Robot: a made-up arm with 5 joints.
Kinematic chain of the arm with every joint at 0, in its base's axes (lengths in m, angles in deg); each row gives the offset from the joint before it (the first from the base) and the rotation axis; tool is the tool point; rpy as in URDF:
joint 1: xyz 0.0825 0 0.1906 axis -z
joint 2: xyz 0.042 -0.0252 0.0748 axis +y
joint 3: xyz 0.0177 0 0.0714 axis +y
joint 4: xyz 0.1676 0 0.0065 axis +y
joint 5: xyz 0.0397 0.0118 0 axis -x
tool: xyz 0 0 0 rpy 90 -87.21 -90
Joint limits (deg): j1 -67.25..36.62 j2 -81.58..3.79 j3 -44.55..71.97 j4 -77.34..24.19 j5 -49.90..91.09
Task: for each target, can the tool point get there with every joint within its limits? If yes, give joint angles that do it. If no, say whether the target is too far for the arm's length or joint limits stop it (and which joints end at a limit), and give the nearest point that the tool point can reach.
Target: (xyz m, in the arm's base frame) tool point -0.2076 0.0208 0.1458
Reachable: no: joint limits stop it (at a limit: joint 2, joint 3, joint 4) | nearest point -0.0841 0.0119 0.4091 | short by 0.291 m
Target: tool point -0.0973 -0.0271 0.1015
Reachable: no: joint limits stop it (at a limit: joint 1, joint 2, joint 3, joint 4) | nearest point 0.1588 -0.0734 0.1355 | short by 0.262 m
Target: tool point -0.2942 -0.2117 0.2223
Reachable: no: too far | nearest point -0.0631 -0.0818 0.4091 | short by 0.324 m
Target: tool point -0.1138 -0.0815 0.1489
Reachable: no: joint limits stop it (at a limit: joint 2, joint 3, joint 4) | nearest point -0.0718 -0.0641 0.4091 | short by 0.264 m
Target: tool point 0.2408 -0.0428 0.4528
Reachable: yes | joints 10.46 -45.57 15.56 -32.82 -33.40
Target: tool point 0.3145 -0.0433 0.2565
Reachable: yes | joints 7.32 -10.43 33.25 13.16 3.67
